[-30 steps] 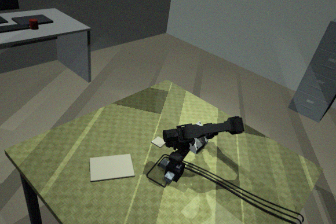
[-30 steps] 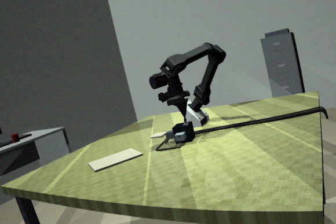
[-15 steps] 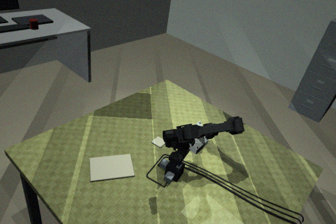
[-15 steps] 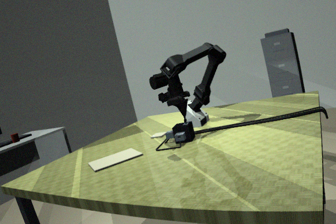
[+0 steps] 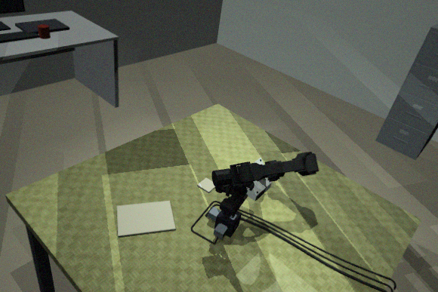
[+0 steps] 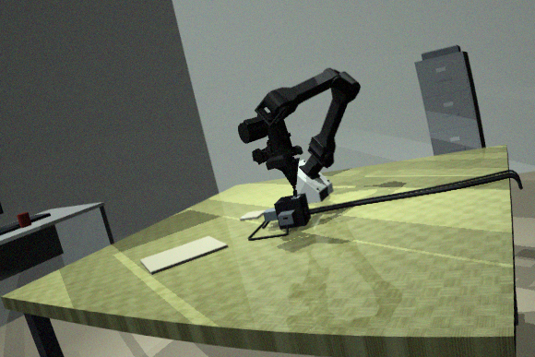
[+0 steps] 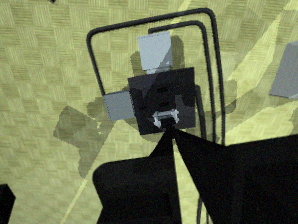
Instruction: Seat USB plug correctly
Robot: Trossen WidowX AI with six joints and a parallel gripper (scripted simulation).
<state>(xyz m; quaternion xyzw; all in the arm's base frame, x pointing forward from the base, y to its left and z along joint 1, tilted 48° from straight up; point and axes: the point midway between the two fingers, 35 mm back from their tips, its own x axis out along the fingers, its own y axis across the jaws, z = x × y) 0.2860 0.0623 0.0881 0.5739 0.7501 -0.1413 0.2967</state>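
My gripper tip is now 2 cm above the grey USB plug. The rest, counted from my gripper tip: white card: 25 cm to the right, 11 cm below, 9 cm behind; white sheet: 26 cm to the right, 24 cm ahead, 11 cm below.
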